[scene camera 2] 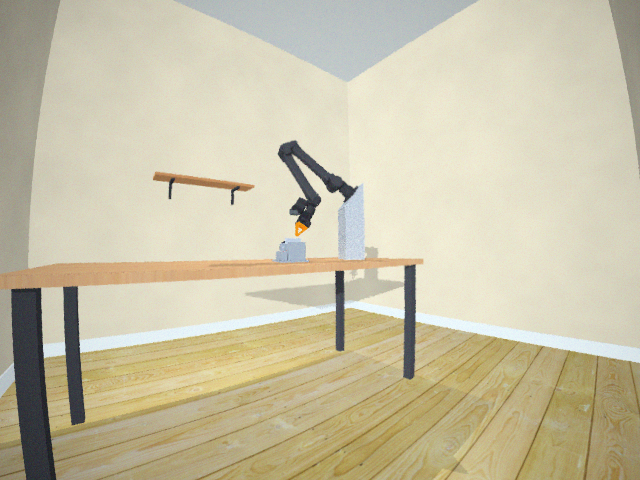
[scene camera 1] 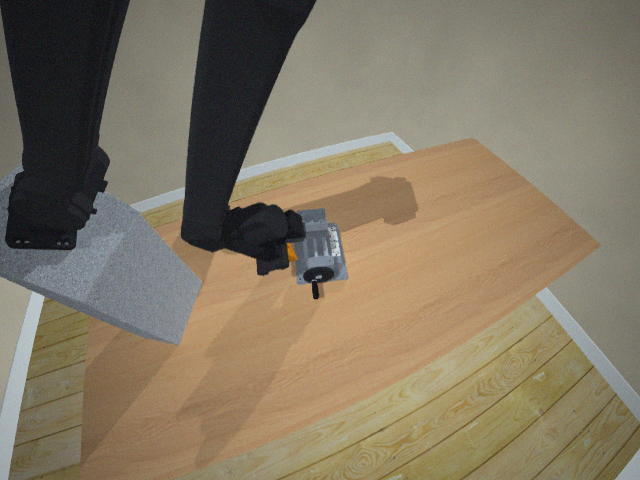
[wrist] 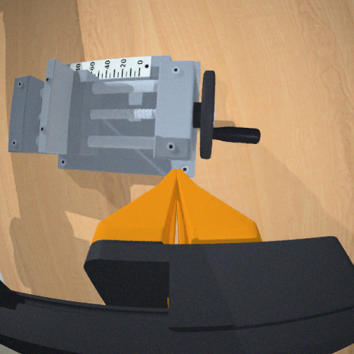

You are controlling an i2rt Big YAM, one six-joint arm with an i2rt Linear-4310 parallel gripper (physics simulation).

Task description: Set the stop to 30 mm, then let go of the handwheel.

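Places are measured from the arm's base along level axes (x ahead, y down, z left), in centimetres.
Pixels of known places: gripper, fingertip midpoint: (scene camera 2: pixel 296 235) (scene camera 1: pixel 295 259); arm's base, link origin: (scene camera 2: pixel 351 195) (scene camera 1: pixel 46 213).
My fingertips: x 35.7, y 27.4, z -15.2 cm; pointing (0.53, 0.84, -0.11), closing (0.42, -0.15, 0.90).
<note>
For each thing: its top centre in the pictures, then the offset to it from my fingertips. "*": a spot on its surface instead. Level surfaces: height alone.
- grey screw-driven stop fixture, surface spot: (scene camera 1: pixel 312 213) * dx +13.5, dy +4.2, dz +13.0 cm
- white scale, surface spot: (scene camera 1: pixel 334 240) * dx +14.9, dy +8.6, dz +3.6 cm
- black handwheel, surface spot: (scene camera 1: pixel 318 273) * dx +3.8, dy +5.0, dz -4.2 cm
- crank handle, top centre: (scene camera 1: pixel 315 288) dx +1.5, dy +8.1, dz -6.0 cm
- wooden table, surface height: dy +14.2 cm
A grey screw-driven stop fixture (scene camera 1: pixel 312 213) (scene camera 2: pixel 296 252) (wrist: pixel 177 100) stands on the table. Its upright stop plate (wrist: pixel 57 110) is toward the end away from the handwheel. The white scale (scene camera 1: pixel 334 240) (wrist: pixel 112 67) shows marks from 0 to 80; in the wrist view the stop's parts partly cover its high end, and I cannot read a pointer there. The black handwheel (scene camera 1: pixel 318 273) (wrist: pixel 207 115) has a crank handle (scene camera 1: pixel 315 290) (wrist: pixel 237 135) sticking outward. My gripper (scene camera 1: pixel 294 258) (scene camera 2: pixel 297 235) (wrist: pixel 176 177) is shut and empty, above the fixture's long side opposite the scale, apart from the handwheel.
The wooden table (scene camera 1: pixel 439 232) (scene camera 2: pixel 155 271) (wrist: pixel 290 210) carries the fixture and a grey speckled pedestal (scene camera 1: pixel 149 279) (scene camera 2: pixel 351 232) under the arm's base. A wooden shelf (scene camera 2: pixel 204 181) is on the wall.
</note>
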